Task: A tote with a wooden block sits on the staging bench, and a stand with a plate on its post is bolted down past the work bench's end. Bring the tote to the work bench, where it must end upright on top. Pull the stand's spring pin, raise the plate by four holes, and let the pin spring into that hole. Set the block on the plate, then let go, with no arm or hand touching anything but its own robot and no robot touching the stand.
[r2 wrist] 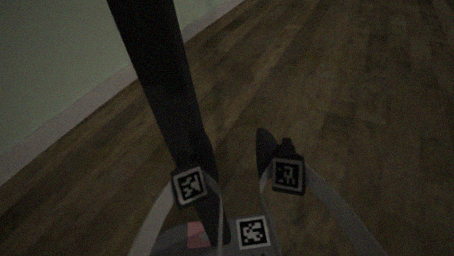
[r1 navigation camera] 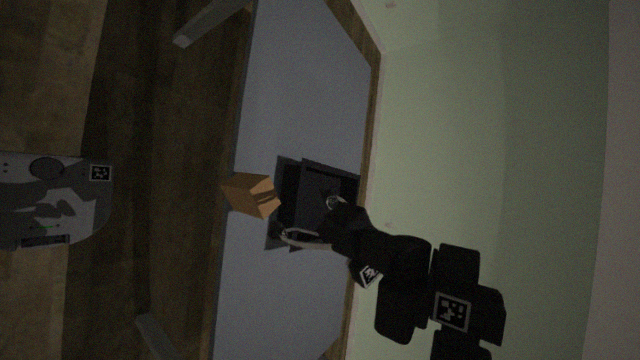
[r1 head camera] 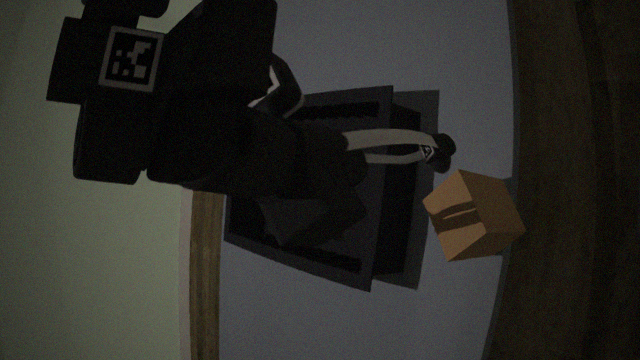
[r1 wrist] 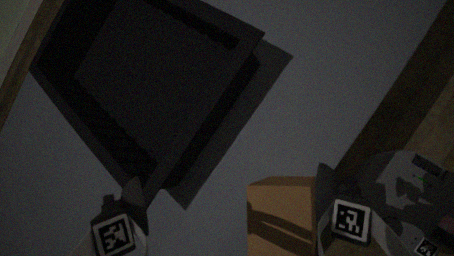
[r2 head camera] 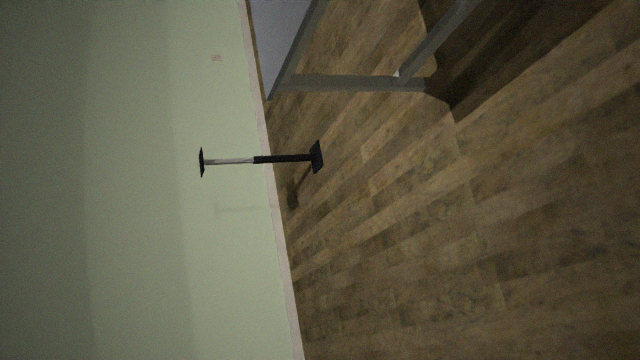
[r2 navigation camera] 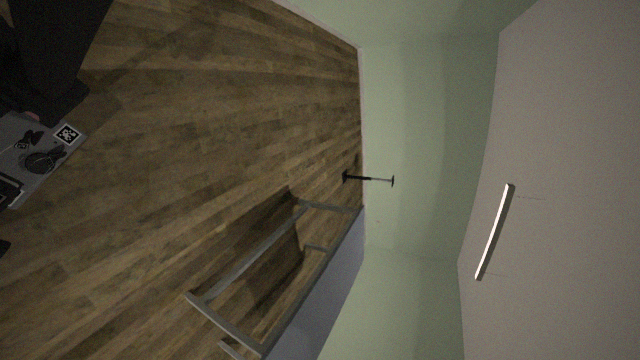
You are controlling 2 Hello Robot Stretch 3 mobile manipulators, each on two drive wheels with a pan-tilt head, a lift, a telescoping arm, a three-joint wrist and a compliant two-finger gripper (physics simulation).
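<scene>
A dark tote [r1 head camera: 376,225] [r1 navigation camera: 301,200] [r1 wrist: 205,120] stands upright on a grey bench. The orange-brown wooden block [r1 head camera: 477,212] [r1 navigation camera: 250,194] [r1 wrist: 282,212] is outside the tote, near the bench's front edge. r1's gripper [r1 head camera: 367,121] [r1 navigation camera: 306,215] [r1 wrist: 227,197] is open, above the tote's near side; the block shows beside its right finger in the wrist view, not between the fingertips. r2's gripper [r2 wrist: 235,152] is open and empty. The stand [r2 head camera: 282,159] [r2 navigation camera: 357,177] is upright, its plate [r2 head camera: 201,162] [r2 navigation camera: 393,180] on top. Its pin and holes are too small to make out.
r1's base [r1 navigation camera: 50,200] is on the floor beside the tote's bench. Another bench [r2 head camera: 280,35] [r2 navigation camera: 325,310] has its end near the stand, which is close to the wall. r2's base [r2 navigation camera: 35,150] shows at the left. A dark post [r2 wrist: 160,75] passes behind r2's left finger.
</scene>
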